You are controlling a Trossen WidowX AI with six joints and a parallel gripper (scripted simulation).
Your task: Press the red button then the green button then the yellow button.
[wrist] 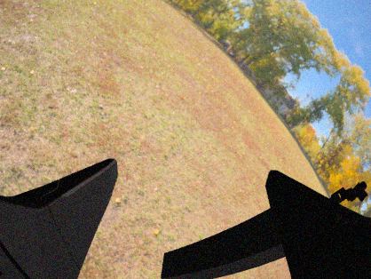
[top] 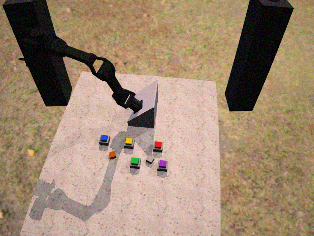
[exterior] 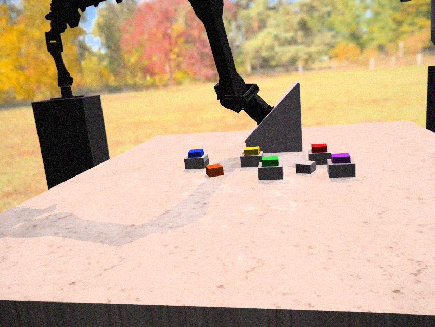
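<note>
The red button lies 300 mm ahead of my gripper tip, 690 mm to the left of it and 400 mm below it. From my gripper tip the other things lie so: orange block (350 mm ahead, 460 mm to the left, 420 mm below); blue button (260 mm ahead, 410 mm to the left, 400 mm below); yellow button (280 mm ahead, 540 mm to the left, 400 mm below).
</note>
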